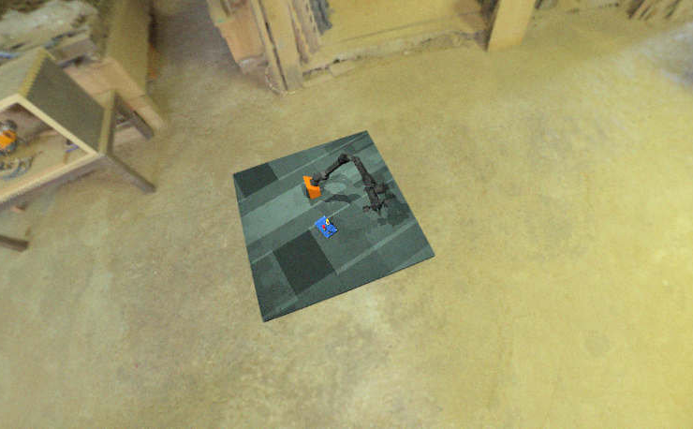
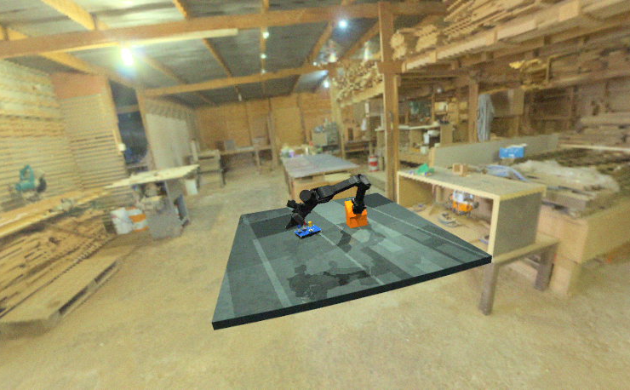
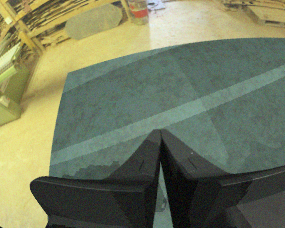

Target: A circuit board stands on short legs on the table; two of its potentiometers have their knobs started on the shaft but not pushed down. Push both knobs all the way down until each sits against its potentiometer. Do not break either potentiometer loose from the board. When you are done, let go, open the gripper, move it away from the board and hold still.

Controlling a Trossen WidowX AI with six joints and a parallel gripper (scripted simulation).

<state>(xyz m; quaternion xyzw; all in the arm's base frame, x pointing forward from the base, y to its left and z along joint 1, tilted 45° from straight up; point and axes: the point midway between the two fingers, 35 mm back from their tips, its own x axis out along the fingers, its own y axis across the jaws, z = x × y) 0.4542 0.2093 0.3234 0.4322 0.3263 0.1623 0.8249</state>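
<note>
Now: the yellow knob 140 mm behind my gripper tip, 350 mm to the right of it and 140 mm below it. From my gripper tip the other things lie so: red knob 100 mm behind, 390 mm to the right, 130 mm below.
</note>
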